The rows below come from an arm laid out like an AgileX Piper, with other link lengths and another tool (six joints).
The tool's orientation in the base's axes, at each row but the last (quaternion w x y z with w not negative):
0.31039 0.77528 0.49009 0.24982
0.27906 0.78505 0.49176 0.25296
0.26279 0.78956 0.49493 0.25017
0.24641 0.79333 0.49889 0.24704
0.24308 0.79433 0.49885 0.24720
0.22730 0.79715 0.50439 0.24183
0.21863 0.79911 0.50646 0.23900
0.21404 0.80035 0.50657 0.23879
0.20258 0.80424 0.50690 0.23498
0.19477 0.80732 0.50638 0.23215
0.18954 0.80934 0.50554 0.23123
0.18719 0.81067 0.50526 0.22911
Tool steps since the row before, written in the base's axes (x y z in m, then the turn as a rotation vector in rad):
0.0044 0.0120 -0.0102 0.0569 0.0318 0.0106
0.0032 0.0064 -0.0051 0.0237 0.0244 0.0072
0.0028 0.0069 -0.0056 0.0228 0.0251 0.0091
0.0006 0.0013 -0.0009 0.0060 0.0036 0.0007
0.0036 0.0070 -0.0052 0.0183 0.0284 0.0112
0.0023 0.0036 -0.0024 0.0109 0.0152 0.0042
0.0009 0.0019 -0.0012 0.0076 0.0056 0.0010
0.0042 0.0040 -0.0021 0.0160 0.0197 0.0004
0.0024 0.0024 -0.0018 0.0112 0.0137 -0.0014
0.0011 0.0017 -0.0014 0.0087 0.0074 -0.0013
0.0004 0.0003 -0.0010 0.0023 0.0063 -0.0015
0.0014 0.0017 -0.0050 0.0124 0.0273 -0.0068
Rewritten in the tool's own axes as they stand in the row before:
0.0119 -0.0087 0.0072 0.0524 0.0317 0.0246
0.0065 -0.0038 0.0046 0.0324 0.0111 0.0061
0.0066 -0.0045 0.0048 0.0329 0.0115 0.0040
0.0013 -0.0007 0.0009 0.0057 0.0031 0.0028
0.0070 -0.0036 0.0053 0.0346 0.0085 -0.0008
0.0038 -0.0013 0.0029 0.0186 0.0042 0.0016
0.0019 -0.0008 0.0013 0.0081 0.0038 0.0032
0.0049 0.0002 0.0038 0.0240 0.0038 0.0073
0.0028 -0.0003 0.0026 0.0164 0.0017 0.0065
0.0017 -0.0007 0.0016 0.0098 0.0026 0.0055
0.0002 -0.0004 0.0010 0.0063 -0.0018 0.0021
0.0012 -0.0024 0.0048 0.0282 -0.0060 0.0106

